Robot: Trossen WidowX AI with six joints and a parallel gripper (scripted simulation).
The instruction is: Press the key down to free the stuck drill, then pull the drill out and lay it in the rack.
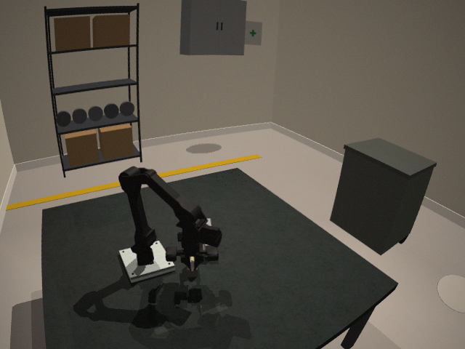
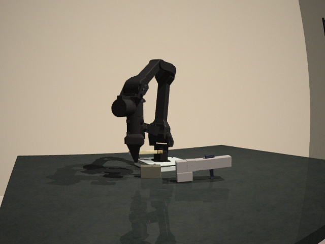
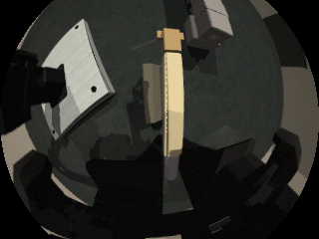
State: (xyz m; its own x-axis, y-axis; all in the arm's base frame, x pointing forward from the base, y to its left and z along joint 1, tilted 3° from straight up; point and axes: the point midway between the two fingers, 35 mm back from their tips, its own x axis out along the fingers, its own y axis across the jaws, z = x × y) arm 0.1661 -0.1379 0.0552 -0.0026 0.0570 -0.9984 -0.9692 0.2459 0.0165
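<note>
Right now the drill is 10 mm ahead of my gripper tip, 40 mm to the left of it and 30 mm above it. Also, from my gripper tip: rack (10 mm ahead, 50 mm to the left, 30 mm below); then housing (120 mm ahead, 190 mm to the left, 10 mm below); then dark blue key (130 mm ahead, 220 mm to the left).
</note>
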